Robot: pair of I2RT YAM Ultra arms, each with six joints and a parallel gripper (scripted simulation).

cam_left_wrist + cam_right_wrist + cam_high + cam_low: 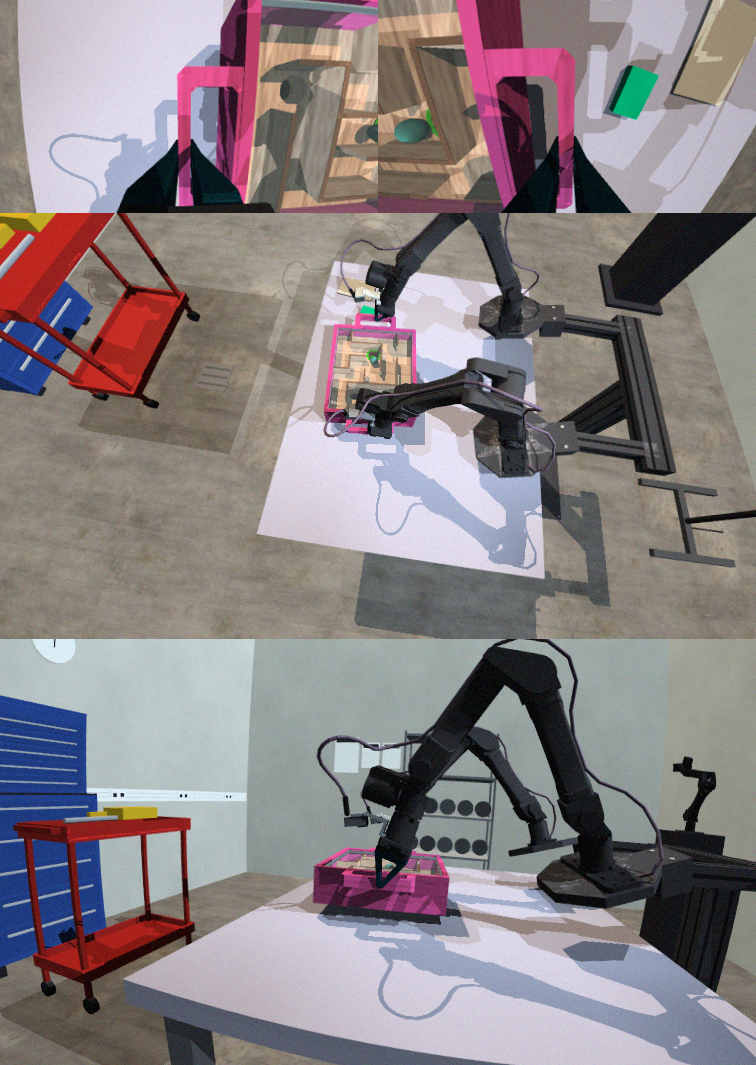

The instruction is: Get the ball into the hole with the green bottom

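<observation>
The green block lies 5 cm ahead of my right hand, 10 cm to the right of it and 9 cm below it. Also, from my right hand: beige card 12 cm ahead, 23 cm to the right, 9 cm below; then pink-framed maze board 2 cm behind, 23 cm to the left, 3 cm below.
</observation>
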